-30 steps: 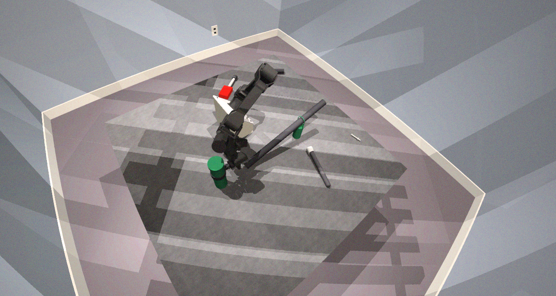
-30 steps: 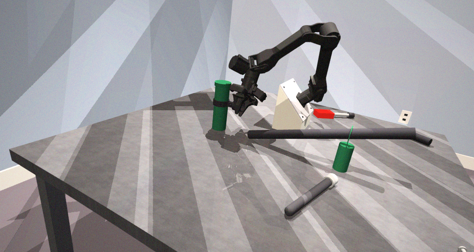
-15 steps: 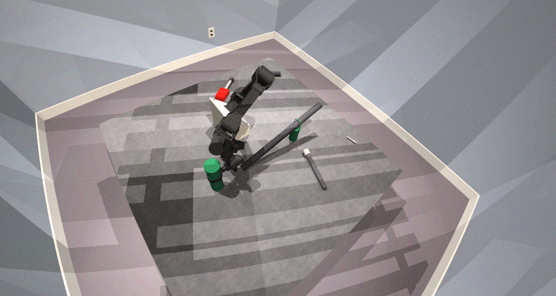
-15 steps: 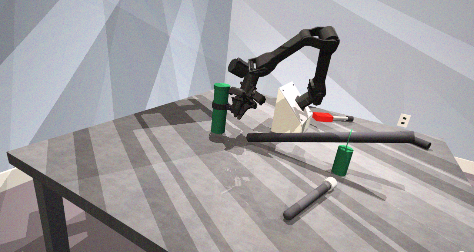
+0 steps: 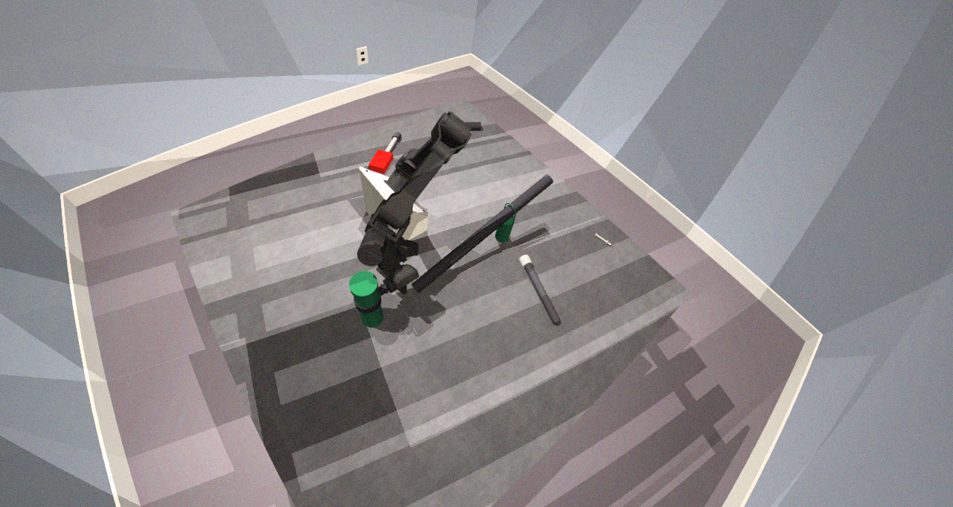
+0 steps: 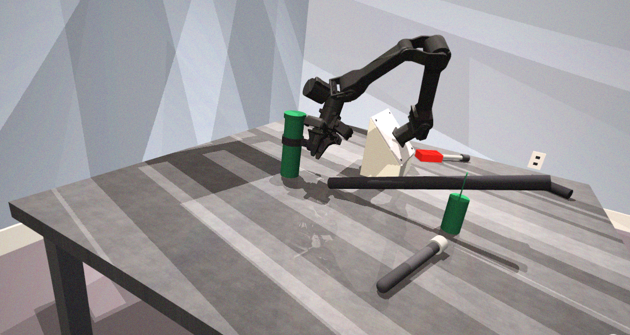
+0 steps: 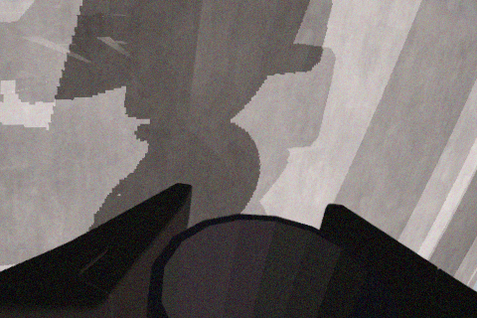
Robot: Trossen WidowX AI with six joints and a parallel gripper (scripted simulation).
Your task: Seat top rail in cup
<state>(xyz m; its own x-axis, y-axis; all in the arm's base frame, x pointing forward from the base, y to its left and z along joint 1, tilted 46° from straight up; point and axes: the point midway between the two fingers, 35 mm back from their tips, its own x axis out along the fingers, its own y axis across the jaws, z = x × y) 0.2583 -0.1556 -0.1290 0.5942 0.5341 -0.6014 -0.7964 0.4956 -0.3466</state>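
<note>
My gripper tip is 2 cm past the rail-end cup, 2 cm to the left of it and 3 cm below it. Round my gripper tip: red-handled tool 55 cm behind, 38 cm to the left, 8 cm below; green loop 3 cm ahead, 41 cm to the left, 2 cm above; pin 28 cm ahead, 68 cm to the left, 8 cm below.
</note>
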